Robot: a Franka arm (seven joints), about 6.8 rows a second.
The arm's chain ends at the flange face. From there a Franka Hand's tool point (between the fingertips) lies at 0.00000 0.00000 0.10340 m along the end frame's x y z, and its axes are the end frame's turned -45 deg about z.
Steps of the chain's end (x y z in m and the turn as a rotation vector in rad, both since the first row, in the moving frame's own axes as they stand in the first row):
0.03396 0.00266 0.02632 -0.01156 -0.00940 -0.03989
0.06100 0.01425 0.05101 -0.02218 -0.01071 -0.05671
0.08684 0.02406 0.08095 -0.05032 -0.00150 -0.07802
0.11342 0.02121 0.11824 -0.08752 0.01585 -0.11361
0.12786 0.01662 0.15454 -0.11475 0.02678 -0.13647
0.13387 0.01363 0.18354 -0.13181 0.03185 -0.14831
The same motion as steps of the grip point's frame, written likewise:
0.02060 0.02608 0.02631 -0.00153 -0.01482 -0.03989
0.03068 0.05412 0.05098 -0.00811 -0.02326 -0.05671
0.04075 0.08213 0.08082 -0.03452 -0.03664 -0.07802
0.06041 0.10303 0.11783 -0.07309 -0.05068 -0.11361
0.07297 0.11289 0.15382 -0.10008 -0.06220 -0.13647
0.07865 0.11672 0.18259 -0.11573 -0.07068 -0.14831

